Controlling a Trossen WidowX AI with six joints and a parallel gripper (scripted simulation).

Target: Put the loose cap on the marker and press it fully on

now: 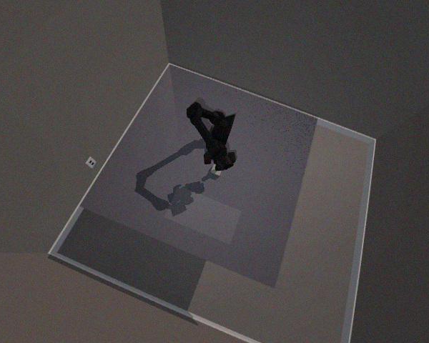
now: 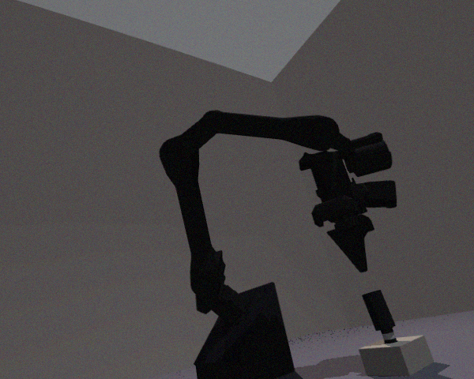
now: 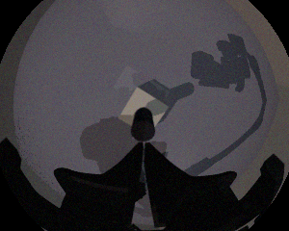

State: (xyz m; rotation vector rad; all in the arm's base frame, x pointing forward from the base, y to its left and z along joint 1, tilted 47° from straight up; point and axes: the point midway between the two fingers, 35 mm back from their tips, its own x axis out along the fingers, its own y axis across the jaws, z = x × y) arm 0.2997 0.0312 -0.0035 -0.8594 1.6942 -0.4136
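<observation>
The marker cap is 60 mm below my gripper tip. The rest, counted from my gripper tip: holder block: 120 mm below.
</observation>
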